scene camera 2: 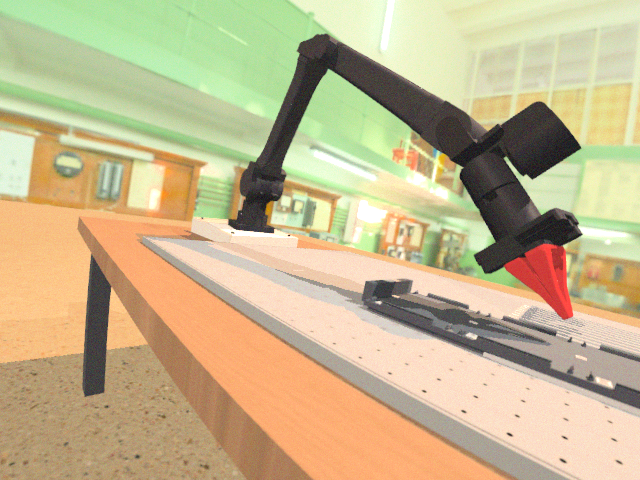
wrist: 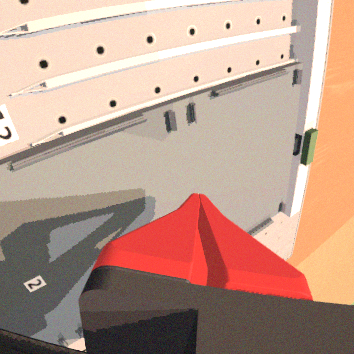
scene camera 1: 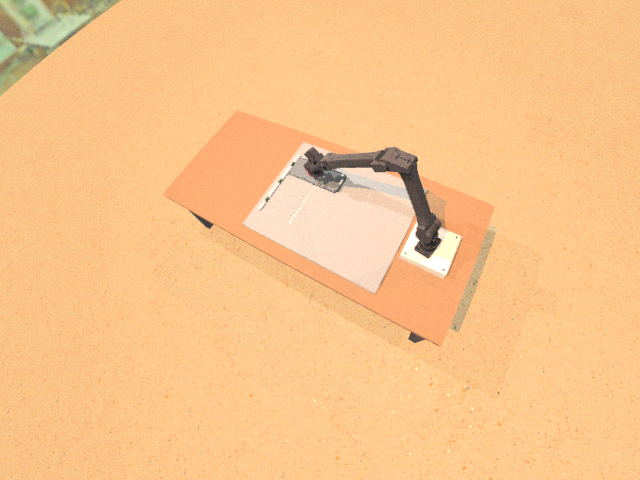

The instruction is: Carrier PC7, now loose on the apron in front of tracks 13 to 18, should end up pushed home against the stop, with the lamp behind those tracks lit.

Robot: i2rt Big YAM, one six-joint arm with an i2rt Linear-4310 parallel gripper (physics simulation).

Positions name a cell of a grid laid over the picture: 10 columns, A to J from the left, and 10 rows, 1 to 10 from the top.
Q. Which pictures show the carrier PC7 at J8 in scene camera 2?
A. Scene camera 2, the wrist view and scene camera 1: all of them.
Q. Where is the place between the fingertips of the gripper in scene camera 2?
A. I7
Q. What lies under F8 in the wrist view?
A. The gripper.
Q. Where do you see a carrier PC7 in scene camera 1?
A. F4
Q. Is the gripper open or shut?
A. Shut.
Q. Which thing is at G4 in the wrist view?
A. A carrier PC7.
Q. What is the gripper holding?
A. Nothing.
